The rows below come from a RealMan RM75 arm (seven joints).
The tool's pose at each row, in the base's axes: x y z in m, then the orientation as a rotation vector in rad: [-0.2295 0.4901 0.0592 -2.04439 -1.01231 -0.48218]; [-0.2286 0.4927 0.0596 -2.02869 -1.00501 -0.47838]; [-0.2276 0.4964 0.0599 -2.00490 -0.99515 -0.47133]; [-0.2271 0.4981 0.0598 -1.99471 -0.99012 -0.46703]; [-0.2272 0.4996 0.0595 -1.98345 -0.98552 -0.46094]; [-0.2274 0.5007 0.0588 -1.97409 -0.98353 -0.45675]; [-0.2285 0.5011 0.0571 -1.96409 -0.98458 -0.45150]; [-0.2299 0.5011 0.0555 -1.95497 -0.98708 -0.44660]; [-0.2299 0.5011 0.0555 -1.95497 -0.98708 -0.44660]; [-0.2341 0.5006 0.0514 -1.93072 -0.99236 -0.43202]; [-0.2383 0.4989 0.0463 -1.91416 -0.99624 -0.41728]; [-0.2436 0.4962 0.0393 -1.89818 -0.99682 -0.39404]
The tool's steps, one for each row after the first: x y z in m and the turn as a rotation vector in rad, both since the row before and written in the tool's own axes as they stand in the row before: [0.0021 -0.0004 0.0018 0.01569 0.00751 0.00340]; [0.0026 -0.0007 0.0027 0.02421 0.01009 0.00476]; [0.0011 -0.0001 0.0014 0.01102 0.00395 0.00306]; [0.0005 -0.0004 0.0014 0.01266 0.00314 0.00320]; [0.0000 -0.0001 0.0013 0.00996 0.00225 0.00107]; [-0.0016 -0.0001 0.0013 0.01064 0.00045 -0.00078]; [-0.0019 -0.0002 0.0010 0.00959 -0.00041 -0.00175]; [0.0000 0.0000 0.0000 0.00000 0.00000 0.00000]; [-0.0054 -0.0009 0.0021 0.02630 -0.00142 -0.00317]; [-0.0066 0.0000 0.0017 0.01997 -0.00395 -0.00056]; [-0.0090 0.0005 0.0020 0.02348 -0.00755 0.00513]
